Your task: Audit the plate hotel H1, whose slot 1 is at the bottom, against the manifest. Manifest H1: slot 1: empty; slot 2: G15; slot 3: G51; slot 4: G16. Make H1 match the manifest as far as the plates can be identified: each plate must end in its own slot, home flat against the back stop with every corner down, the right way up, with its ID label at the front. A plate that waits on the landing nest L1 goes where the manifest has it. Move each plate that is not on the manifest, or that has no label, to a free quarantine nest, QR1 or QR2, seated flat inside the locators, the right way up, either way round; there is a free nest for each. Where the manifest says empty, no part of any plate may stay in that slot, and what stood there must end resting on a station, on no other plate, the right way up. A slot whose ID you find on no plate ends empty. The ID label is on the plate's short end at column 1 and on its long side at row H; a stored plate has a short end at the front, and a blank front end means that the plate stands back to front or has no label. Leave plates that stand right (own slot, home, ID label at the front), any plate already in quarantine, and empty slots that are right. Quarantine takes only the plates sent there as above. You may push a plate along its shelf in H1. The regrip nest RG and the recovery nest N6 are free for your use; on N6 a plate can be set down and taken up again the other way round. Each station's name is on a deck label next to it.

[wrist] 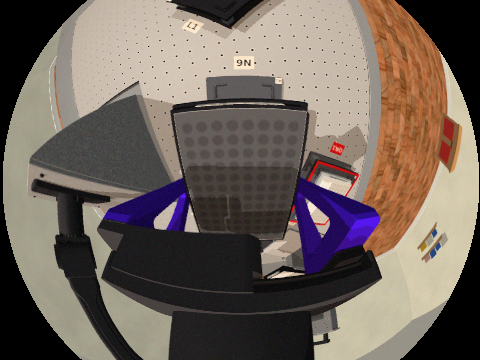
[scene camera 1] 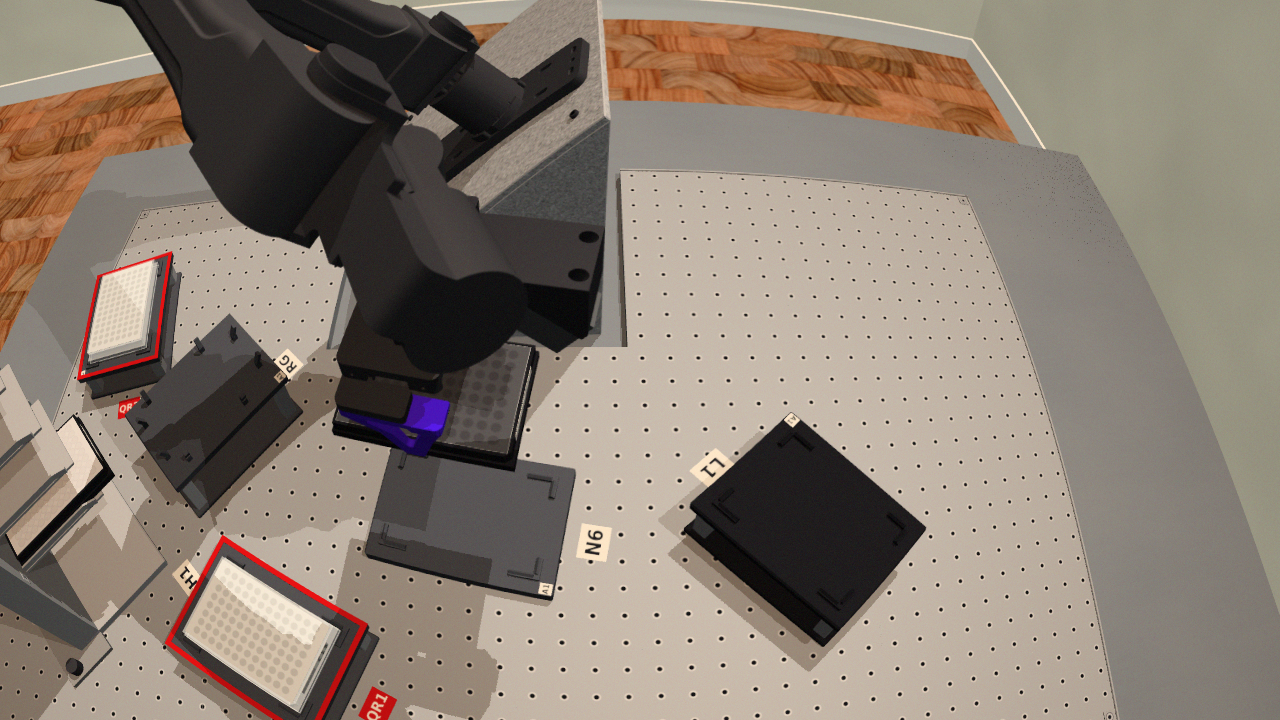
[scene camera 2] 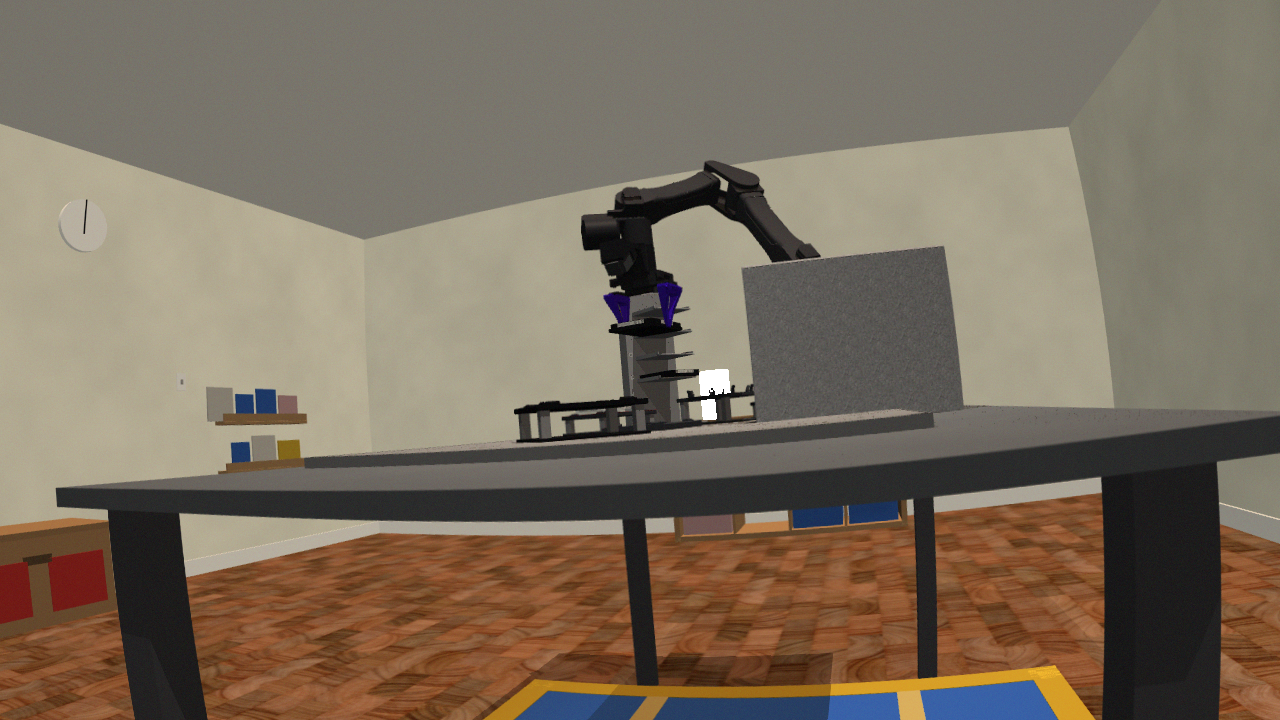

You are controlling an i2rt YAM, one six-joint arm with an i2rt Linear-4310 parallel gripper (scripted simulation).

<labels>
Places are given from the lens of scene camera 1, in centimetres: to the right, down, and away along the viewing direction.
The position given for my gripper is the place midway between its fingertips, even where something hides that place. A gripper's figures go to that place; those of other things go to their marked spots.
my gripper (scene camera 1: 431, 395): -13, 2, 53
white plate (scene camera 1: 273, 642): -29, 22, 53
white plate (scene camera 1: 121, 323): -57, -4, 70
landing nest L1 (scene camera 1: 809, 519): 13, 12, 64
</labels>
